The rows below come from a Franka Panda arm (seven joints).
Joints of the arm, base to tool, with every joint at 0 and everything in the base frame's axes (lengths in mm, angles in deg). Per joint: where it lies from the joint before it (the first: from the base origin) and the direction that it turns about. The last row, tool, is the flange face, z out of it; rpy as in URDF.
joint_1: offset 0 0 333 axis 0 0 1
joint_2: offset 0 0 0 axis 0 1 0
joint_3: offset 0 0 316 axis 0 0 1
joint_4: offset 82.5 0 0 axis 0 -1 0
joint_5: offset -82.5 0 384 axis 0 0 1
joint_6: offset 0 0 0 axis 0 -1 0
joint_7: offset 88 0 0 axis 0 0 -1
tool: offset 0 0 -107 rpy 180 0 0
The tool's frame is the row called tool.
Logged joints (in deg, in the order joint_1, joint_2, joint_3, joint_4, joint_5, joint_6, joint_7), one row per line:
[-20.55, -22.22, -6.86, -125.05, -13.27, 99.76, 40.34]
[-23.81, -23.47, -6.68, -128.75, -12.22, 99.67, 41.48]
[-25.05, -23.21, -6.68, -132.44, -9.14, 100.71, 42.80]
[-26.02, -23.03, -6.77, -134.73, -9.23, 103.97, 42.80]
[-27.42, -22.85, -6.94, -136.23, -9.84, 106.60, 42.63]
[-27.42, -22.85, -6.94, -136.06, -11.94, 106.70, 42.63]
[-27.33, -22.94, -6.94, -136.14, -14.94, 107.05, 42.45]
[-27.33, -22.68, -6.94, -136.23, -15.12, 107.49, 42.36]
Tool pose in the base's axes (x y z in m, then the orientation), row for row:
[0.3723, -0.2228, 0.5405, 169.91, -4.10, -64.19]
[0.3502, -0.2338, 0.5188, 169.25, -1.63, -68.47]
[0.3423, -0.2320, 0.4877, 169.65, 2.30, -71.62]
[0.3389, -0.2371, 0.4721, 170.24, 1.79, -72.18]
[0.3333, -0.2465, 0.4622, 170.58, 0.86, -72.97]
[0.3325, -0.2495, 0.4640, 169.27, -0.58, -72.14]
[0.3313, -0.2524, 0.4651, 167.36, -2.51, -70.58]
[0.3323, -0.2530, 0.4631, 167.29, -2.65, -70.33]
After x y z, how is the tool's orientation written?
As angles about the fixed x, y, z axes (roll, pitch, yaw), in degrees.
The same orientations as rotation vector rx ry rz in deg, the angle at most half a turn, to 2 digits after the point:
[143.11, -90.38, -2.81]
[140.46, -95.86, -7.00]
[140.11, -100.70, -11.95]
[139.80, -101.62, -10.87]
[138.90, -102.59, -9.50]
[137.98, -100.61, -8.74]
[136.95, -97.43, -7.75]
[137.03, -97.07, -7.60]

